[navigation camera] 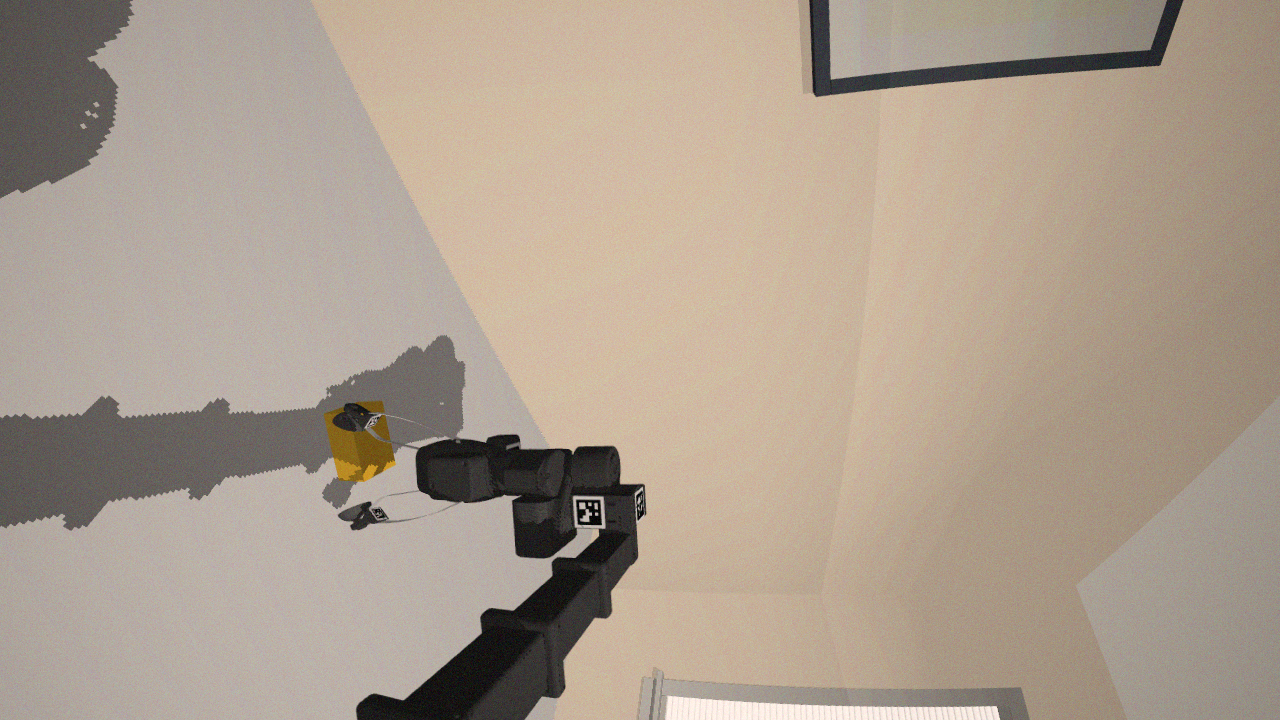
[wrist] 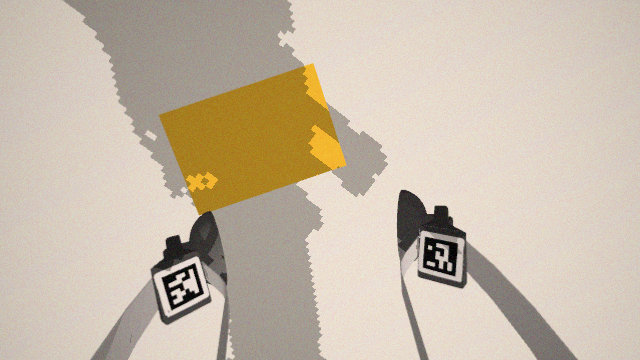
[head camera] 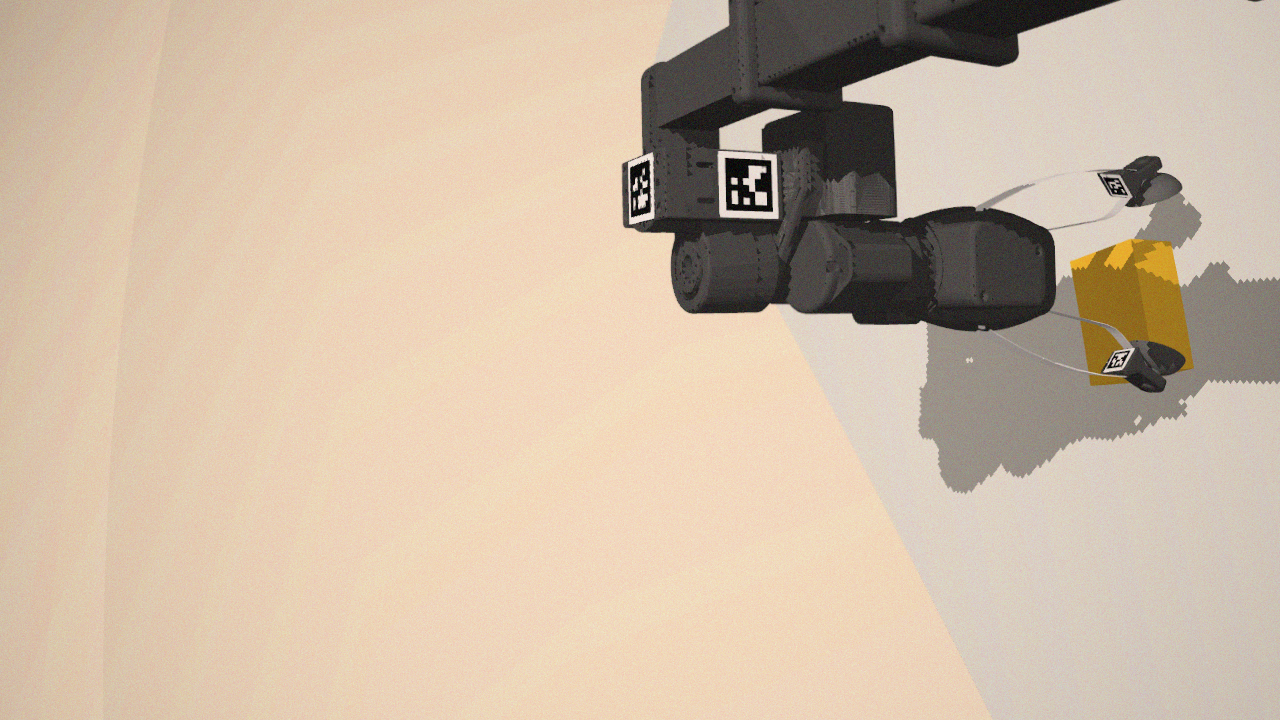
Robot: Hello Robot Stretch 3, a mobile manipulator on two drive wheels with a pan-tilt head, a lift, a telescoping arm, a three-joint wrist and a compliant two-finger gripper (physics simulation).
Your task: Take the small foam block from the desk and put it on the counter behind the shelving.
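Places are measured from the robot's base along level axes (x right, y back, z down), in metres.
Where they show: gripper, fingertip midpoint: [navigation camera: 341,466] [head camera: 1171,274].
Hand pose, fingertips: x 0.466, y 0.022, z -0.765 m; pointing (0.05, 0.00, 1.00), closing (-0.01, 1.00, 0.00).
Observation:
Each offset is from my fingertips to the top centre of the thing. "spot": to the spot under its first point. Level surfaces: height alone.
The small foam block @(dx +0.053, dy -0.025, dz -0.001 m) [head camera: 1109,308] [navigation camera: 362,452] [wrist: 250,140] is a yellow box on the pale desk @(dz +0.044 m) [head camera: 1074,582] [navigation camera: 223,268] [wrist: 500,100], mostly in the arm's shadow. My gripper [head camera: 1163,273] [navigation camera: 350,465] [wrist: 310,226] is open, with nothing between the fingertips. In the wrist view the block lies beyond the fingertips and left of the middle between them. The left fingertip appears at its near left corner; whether they touch I cannot tell. The right fingertip stands apart from the block. In the head view one fingertip covers part of it. The counter and shelving do not show.
The dark arm [head camera: 805,71] [navigation camera: 483,671] reaches over the desk. A beige wall [head camera: 447,358] [navigation camera: 671,268] rises beyond the desk's straight edge. A dark picture frame @(spot: dx +0.172, dy -0.444, dz -0.802 m) [navigation camera: 984,73] hangs at the navigation view's top right, and a grey-framed window @(spot: dx +1.269, dy +1.068, dz -0.689 m) [navigation camera: 832,694] shows at its bottom.

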